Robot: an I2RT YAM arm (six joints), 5 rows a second.
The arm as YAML. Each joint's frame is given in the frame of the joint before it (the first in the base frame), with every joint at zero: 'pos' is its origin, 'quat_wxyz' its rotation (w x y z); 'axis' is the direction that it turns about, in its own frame. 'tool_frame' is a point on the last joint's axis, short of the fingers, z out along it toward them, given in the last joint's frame.
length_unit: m
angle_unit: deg
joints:
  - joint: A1
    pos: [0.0, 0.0, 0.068]
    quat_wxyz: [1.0, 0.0, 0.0, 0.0]
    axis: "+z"
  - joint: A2
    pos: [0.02, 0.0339, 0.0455]
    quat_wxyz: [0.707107, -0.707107, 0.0, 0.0]
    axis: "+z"
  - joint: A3
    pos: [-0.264, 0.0, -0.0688]
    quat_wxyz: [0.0, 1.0, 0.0, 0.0]
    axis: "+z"
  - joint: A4
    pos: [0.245, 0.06, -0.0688]
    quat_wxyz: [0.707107, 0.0, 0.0, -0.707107]
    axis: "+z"
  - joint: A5
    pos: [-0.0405, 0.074, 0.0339]
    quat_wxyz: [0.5, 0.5, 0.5, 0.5]
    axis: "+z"
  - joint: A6
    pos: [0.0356, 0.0, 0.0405]
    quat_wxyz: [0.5, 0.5, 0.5, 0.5]
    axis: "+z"
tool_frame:
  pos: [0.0, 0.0, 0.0]
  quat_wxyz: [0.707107, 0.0, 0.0, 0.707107]
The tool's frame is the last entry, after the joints.
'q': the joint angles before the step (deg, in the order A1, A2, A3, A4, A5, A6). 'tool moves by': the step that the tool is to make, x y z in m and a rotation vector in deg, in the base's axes. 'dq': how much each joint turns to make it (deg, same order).
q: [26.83 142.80 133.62 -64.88 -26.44 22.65]
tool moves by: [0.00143 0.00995 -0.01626 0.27 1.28 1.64]
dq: [0.85 3.02 1.97 -0.24 -1.01 -0.61]
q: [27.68 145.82 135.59 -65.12 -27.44 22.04]
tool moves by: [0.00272 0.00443 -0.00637 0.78 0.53 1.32]
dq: [0.22 2.29 2.84 -1.09 -1.18 -0.94]
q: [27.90 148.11 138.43 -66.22 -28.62 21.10]
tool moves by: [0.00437 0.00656 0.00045 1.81 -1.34 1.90]
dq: [0.33 2.38 4.40 -0.70 -1.34 -1.46]
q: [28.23 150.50 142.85 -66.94 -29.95 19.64]
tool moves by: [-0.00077 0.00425 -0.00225 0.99 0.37 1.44]
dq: [0.37 1.02 1.39 -0.67 -1.29 -0.88]
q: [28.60 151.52 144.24 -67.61 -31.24 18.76]
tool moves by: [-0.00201 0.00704 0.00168 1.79 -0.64 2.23]
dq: [0.68 0.52 1.20 0.02 -1.63 -1.37]
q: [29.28 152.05 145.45 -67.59 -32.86 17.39]
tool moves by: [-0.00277 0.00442 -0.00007 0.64 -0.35 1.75]
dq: [0.52 0.08 0.09 -0.10 -0.70 -1.29]
